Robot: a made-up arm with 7 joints. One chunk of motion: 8 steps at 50 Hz.
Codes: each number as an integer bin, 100 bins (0 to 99) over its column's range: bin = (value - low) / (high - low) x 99, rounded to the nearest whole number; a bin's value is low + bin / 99 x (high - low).
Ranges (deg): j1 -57.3..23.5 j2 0.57..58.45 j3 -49.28..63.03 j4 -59.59..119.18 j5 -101.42..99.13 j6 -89.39..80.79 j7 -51..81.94
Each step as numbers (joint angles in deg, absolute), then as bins.
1 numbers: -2.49 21.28 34.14 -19.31 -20.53 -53.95 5.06
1 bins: 67 35 74 22 40 21 42
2 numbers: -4.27 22.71 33.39 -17.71 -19.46 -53.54 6.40
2 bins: 65 38 73 23 40 21 43
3 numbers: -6.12 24.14 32.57 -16.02 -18.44 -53.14 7.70
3 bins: 63 40 72 24 41 21 44
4 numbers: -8.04 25.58 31.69 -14.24 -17.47 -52.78 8.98
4 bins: 60 43 71 25 41 21 45
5 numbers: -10.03 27.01 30.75 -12.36 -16.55 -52.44 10.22
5 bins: 58 45 71 26 42 21 46
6 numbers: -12.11 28.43 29.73 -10.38 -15.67 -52.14 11.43
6 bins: 55 48 70 27 42 22 46
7 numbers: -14.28 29.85 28.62 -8.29 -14.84 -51.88 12.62
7 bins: 53 50 69 28 43 22 47
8 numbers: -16.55 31.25 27.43 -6.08 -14.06 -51.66 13.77
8 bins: 50 52 68 30 43 22 48
